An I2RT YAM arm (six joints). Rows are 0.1 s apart.
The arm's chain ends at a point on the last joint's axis. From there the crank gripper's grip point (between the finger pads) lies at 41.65 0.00 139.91 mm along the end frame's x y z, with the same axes.
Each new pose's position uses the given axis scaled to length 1; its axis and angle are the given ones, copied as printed.
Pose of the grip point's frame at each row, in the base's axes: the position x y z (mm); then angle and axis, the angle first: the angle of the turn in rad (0 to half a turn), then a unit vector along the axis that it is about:
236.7 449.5 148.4 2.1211 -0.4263 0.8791 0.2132
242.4 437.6 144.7 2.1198 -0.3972 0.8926 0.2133
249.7 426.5 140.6 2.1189 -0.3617 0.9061 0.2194
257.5 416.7 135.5 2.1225 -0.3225 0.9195 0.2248
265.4 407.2 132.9 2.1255 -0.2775 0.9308 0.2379
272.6 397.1 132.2 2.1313 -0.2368 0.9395 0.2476
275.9 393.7 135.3 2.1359 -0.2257 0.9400 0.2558
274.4 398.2 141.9 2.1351 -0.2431 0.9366 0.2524
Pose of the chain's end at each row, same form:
161.5 374.9 248.9 2.1211 -0.4263 0.8791 0.2132
165.6 364.6 245.1 2.1198 -0.3972 0.8926 0.2133
171.8 354.0 240.5 2.1189 -0.3617 0.9061 0.2194
178.6 345.0 235.3 2.1225 -0.3225 0.9195 0.2248
185.8 334.9 231.7 2.1255 -0.2775 0.9308 0.2379
192.4 324.7 230.3 2.1313 -0.2368 0.9395 0.2476
196.3 319.9 232.9 2.1359 -0.2257 0.9400 0.2558
195.4 324.4 239.9 2.1351 -0.2431 0.9366 0.2524

